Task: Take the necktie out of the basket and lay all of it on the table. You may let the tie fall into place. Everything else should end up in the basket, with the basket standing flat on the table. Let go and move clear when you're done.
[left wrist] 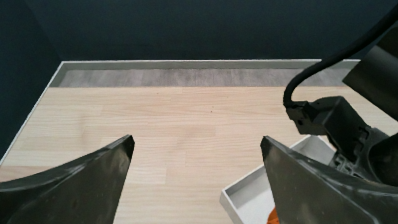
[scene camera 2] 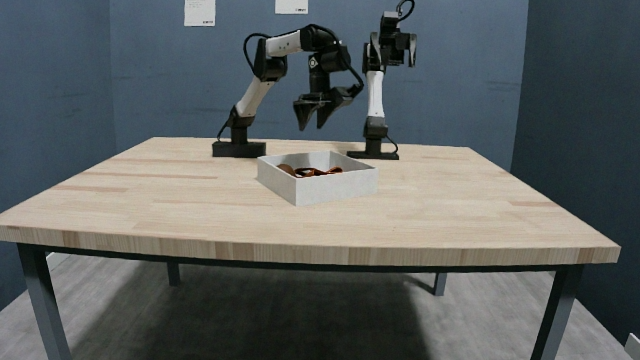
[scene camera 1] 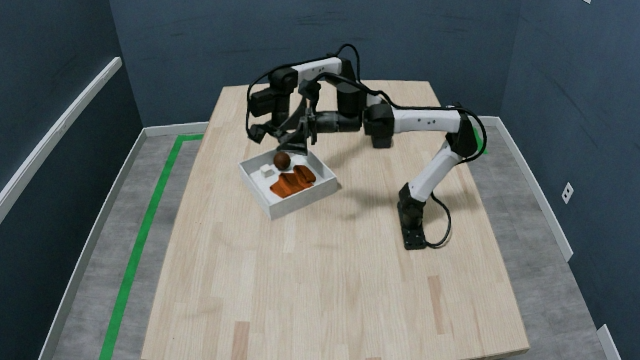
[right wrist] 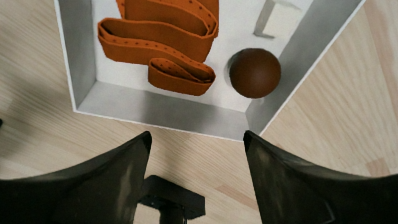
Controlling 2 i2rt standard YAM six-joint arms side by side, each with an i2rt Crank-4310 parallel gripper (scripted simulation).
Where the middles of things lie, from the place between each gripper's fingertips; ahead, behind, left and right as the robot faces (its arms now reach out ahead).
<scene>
The white basket (scene camera 2: 351, 183) is 20 mm ahead of my right hand (scene camera 2: 310, 130), 20 mm to the left of it and 150 mm below it. The rest, counted from my right hand: brown ball (right wrist: 256, 72) (30 mm ahead, 80 mm to the right, 130 mm below).
I see the white basket 340 mm below my left hand, 220 mm to the right of it and 10 mm ahead of it. From my left hand the other things lie so: brown ball 320 mm below, 310 mm to the right, 20 mm ahead.
</scene>
